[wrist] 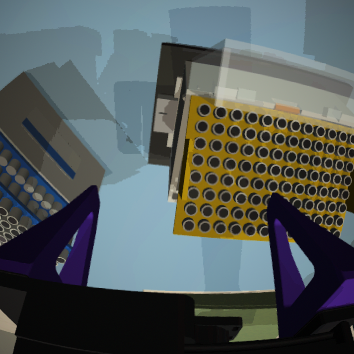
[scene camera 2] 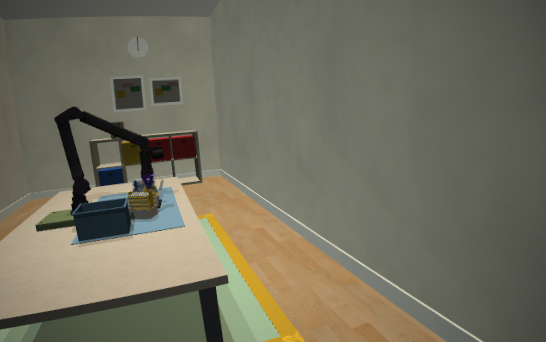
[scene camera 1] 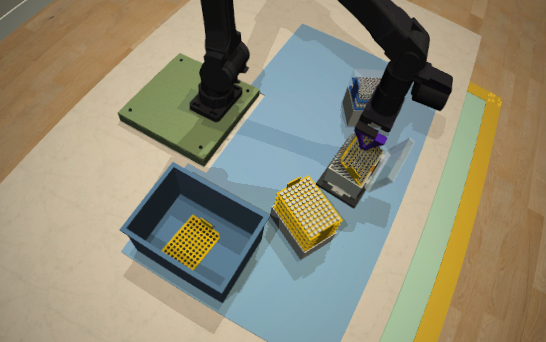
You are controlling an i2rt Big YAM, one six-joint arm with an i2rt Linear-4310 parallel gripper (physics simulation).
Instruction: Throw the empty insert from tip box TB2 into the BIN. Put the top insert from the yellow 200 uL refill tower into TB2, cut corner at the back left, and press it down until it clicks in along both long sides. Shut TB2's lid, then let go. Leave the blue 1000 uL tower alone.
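My gripper (scene camera 1: 371, 142) (scene camera 2: 148, 181) (wrist: 184, 197) is open and empty above tip box TB2 (scene camera 1: 345, 183) (wrist: 162, 132). A yellow insert (scene camera 1: 362, 157) (wrist: 240, 172) with tips lies over TB2, tilted and skewed to its walls; whether any edge is seated cannot be told. In the wrist view the right fingertip overlaps its near edge. TB2's clear lid (scene camera 1: 395, 167) (wrist: 285, 75) stands open. The empty insert (scene camera 1: 192, 242) lies inside the dark blue bin (scene camera 1: 155, 205) (scene camera 2: 102, 222). The yellow refill tower (scene camera 1: 310, 207) (scene camera 2: 140, 201) stands between the bin and TB2.
The blue 1000 uL tower (scene camera 1: 352, 116) (wrist: 50, 132) stands behind TB2, close to the arm's wrist, and at the left in the wrist view. The green base plate (scene camera 1: 160, 107) (scene camera 2: 54, 220) carries the arm. The objects stand on a blue mat (scene camera 1: 285, 310).
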